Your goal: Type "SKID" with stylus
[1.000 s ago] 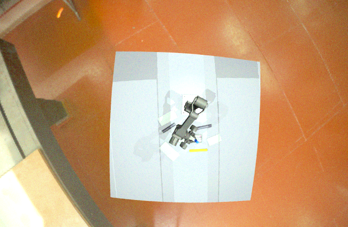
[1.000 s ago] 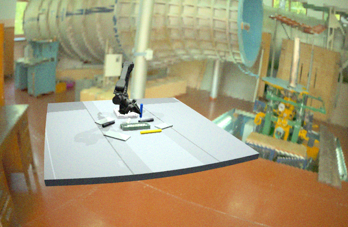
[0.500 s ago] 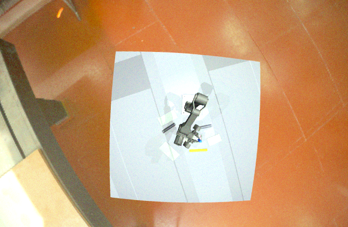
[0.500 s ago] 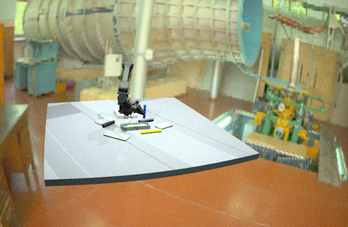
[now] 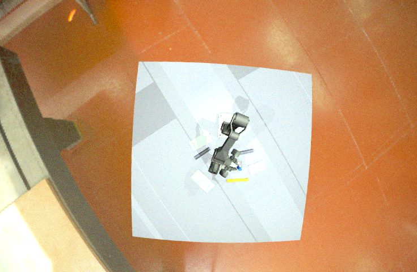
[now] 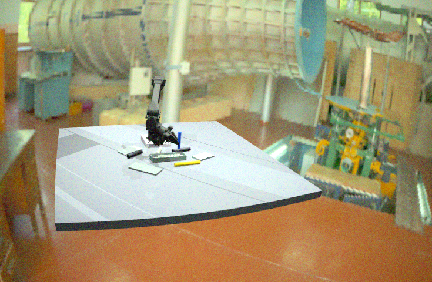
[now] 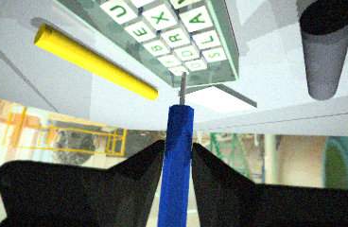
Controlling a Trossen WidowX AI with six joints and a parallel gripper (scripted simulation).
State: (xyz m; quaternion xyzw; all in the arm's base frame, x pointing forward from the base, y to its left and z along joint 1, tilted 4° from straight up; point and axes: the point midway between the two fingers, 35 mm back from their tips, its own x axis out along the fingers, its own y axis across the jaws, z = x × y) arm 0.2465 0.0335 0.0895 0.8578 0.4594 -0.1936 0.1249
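My gripper tip is now 10 cm short of the yellow cylinder, 1 cm to the right of it and 8 cm above it. The rest, counted from my gripper tip: blue stylus 1 cm below; then white stick 11 cm behind, 7 cm to the right, 8 cm below; then card 2 cm ahead, 15 cm to the left, 8 cm below.
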